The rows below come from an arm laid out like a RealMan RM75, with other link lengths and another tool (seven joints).
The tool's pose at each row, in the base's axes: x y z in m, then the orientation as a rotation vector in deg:
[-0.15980, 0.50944, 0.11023, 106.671, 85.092, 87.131]
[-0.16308, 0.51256, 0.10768, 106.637, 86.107, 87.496]
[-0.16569, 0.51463, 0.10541, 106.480, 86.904, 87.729]
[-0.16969, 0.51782, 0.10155, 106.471, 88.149, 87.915]
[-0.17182, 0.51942, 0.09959, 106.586, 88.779, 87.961]
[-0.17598, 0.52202, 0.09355, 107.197, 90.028, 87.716]
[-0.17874, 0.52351, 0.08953, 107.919, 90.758, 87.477]
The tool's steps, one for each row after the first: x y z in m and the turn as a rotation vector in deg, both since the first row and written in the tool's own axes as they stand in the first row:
[0.00162, -0.00488, -0.00074, 0.656, 0.621, -0.092]
[0.00244, -0.00878, -0.00138, 1.111, 1.080, -0.269]
[0.00350, -0.01504, -0.00220, 1.947, 1.658, -0.445]
[0.00404, -0.01827, -0.00271, 2.431, 1.909, -0.468]
[0.00347, -0.02602, -0.00304, 3.592, 2.150, -0.375]
[0.00288, -0.03108, -0.00333, 4.451, 2.205, -0.106]

